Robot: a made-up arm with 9 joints.
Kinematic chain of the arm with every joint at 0, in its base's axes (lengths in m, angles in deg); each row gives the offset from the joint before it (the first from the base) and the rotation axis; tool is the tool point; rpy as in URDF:
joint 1: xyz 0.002 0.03 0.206 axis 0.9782 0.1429 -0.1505
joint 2: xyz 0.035 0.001 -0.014 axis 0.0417 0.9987 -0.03
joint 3: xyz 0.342 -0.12 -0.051 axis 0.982 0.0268 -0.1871
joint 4: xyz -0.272 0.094 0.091 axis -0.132 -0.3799 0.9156
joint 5: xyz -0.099 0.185 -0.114 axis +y
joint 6: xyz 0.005 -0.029 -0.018 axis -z
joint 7: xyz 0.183 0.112 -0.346 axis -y
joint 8: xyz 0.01 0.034 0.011 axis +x
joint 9: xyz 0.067 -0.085 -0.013 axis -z
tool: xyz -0.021 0.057 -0.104 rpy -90 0 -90
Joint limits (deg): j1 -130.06..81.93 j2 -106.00..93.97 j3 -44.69..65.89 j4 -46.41..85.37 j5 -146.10..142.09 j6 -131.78..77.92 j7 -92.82..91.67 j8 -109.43..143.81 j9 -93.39..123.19
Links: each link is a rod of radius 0.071 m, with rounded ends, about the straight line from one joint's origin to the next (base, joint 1, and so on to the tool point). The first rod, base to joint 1, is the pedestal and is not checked.
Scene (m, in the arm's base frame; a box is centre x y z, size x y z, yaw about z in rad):
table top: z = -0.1
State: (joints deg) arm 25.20 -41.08 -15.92 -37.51 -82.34 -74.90 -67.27 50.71 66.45
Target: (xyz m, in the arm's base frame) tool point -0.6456 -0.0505 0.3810
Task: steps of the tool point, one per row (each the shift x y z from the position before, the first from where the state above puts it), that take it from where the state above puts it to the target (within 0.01 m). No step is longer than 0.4 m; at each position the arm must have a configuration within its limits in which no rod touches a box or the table.
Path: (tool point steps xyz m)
1: -0.0928 -0.0157 0.3447
2: -0.2659 -0.0200 0.2600
3: -0.3753 -0.0149 0.0831
4: -0.3691 -0.0077 -0.1358
5: -0.2377 -0.0072 -0.3194

